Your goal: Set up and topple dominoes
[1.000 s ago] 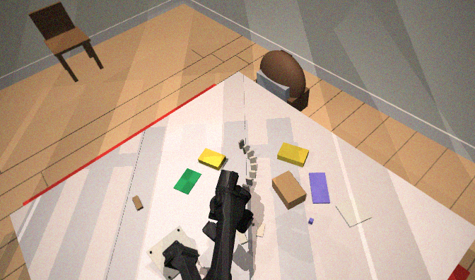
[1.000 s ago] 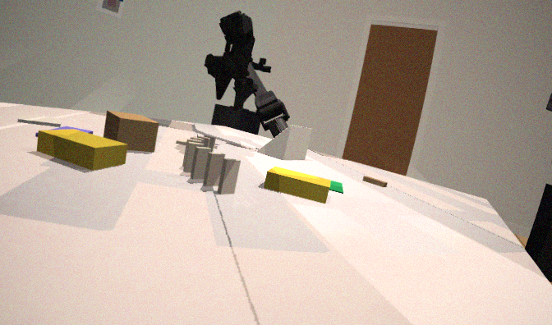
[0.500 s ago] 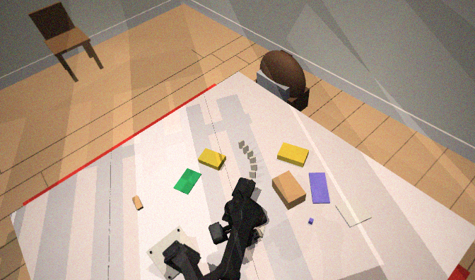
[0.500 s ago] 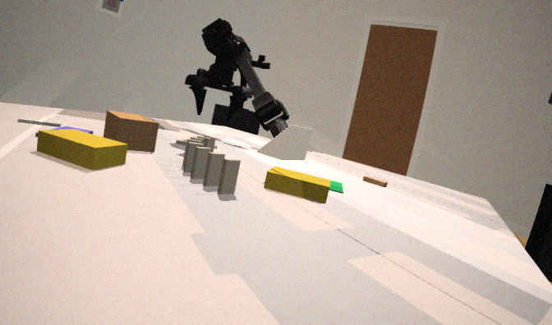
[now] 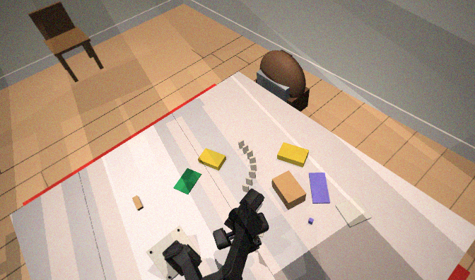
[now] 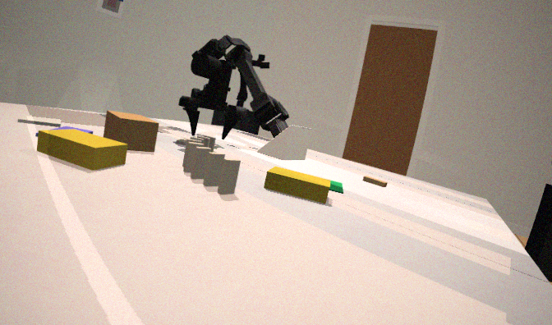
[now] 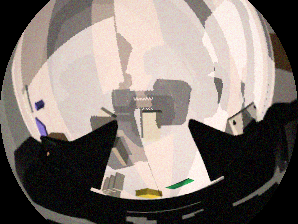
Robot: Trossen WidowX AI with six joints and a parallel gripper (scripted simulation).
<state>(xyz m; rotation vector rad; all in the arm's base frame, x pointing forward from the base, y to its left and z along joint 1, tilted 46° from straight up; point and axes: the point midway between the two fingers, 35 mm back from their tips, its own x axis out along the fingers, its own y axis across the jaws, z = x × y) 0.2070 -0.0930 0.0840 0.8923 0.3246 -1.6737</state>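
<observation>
The green flat piece is 1 cm ahead of my gripper tip, 36 cm to the left of it and 2 cm below it. From my gripper tip the other things lie so: purple slab (37 cm ahead, 6 cm to the right, 2 cm below); then brown box (26 cm ahead, 1 cm to the left, 1 cm above); then tiny blue cube (23 cm ahead, 13 cm to the right, 1 cm below).
</observation>
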